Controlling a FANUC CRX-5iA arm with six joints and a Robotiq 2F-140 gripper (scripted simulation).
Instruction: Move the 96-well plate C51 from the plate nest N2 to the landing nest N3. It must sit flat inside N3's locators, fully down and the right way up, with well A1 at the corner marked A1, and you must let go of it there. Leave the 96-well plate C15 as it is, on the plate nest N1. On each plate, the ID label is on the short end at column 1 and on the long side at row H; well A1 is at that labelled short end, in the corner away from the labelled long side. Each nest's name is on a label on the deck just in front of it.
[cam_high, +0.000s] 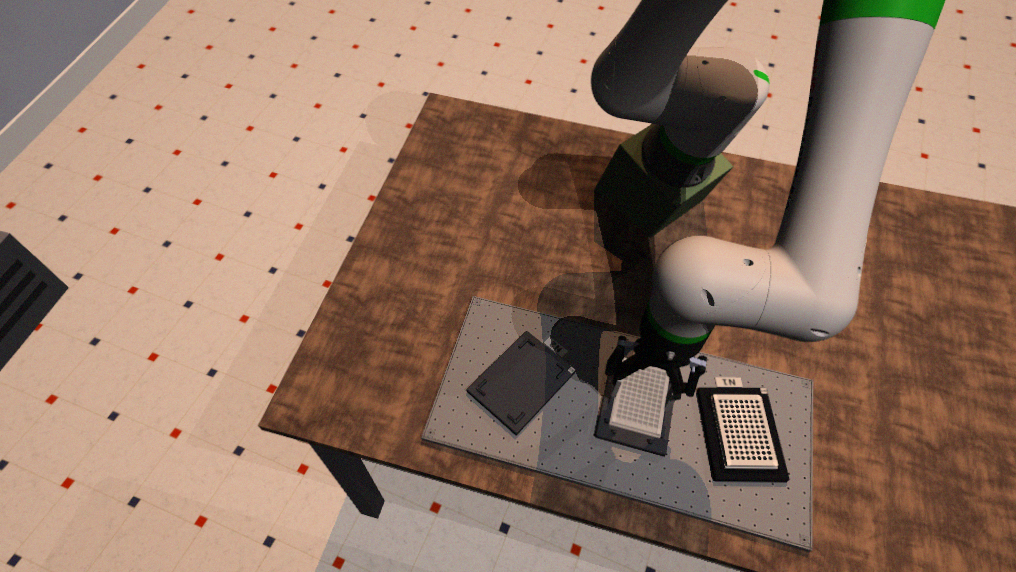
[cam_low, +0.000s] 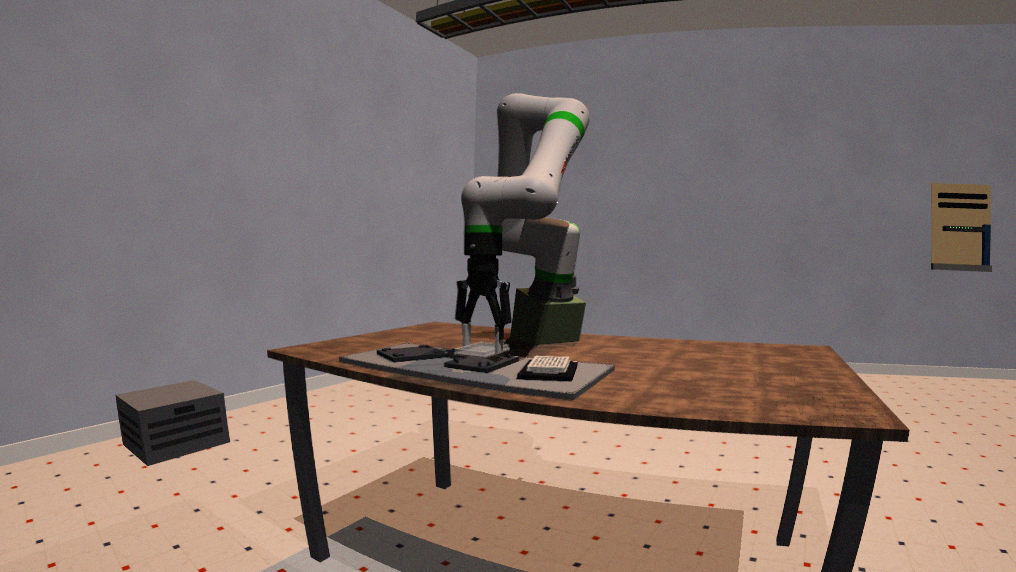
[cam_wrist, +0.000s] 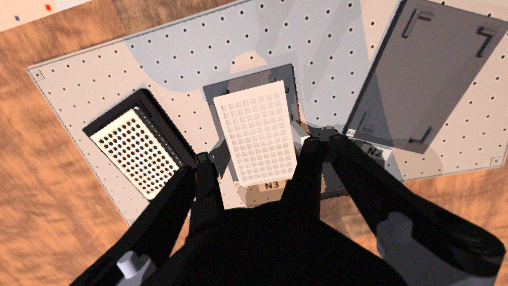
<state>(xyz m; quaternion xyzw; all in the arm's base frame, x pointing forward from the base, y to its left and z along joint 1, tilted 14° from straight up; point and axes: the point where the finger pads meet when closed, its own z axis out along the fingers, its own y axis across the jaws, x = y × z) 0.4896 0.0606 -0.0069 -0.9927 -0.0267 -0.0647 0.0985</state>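
My hand is 20 mm above the white 96-well plate C51. The rest, counted from my hand: N1 label (100 mm behind, 150 mm to the left, 60 mm below); then N3 label (100 mm behind, 10 mm to the right, 60 mm below); then landing nest N3 (50 mm below).
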